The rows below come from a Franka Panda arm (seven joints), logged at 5 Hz.
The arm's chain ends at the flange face. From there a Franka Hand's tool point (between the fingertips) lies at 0.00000 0.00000 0.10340 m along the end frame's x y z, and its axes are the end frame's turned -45 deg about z.
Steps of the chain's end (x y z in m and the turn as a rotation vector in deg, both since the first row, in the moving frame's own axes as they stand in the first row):
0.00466, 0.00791, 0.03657, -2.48, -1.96, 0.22
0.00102, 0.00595, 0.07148, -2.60, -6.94, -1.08
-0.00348, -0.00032, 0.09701, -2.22, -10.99, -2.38
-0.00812, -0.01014, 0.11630, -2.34, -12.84, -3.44
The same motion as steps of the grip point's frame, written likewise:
-0.00796, 0.00954, 0.03641, -0.37, -3.14, 0.22
-0.01568, -0.00048, 0.07062, 3.07, -6.75, -1.08
-0.01921, -0.01345, 0.09504, 6.20, -9.34, -2.38
-0.01816, -0.02561, 0.11363, 7.42, -10.73, -3.44

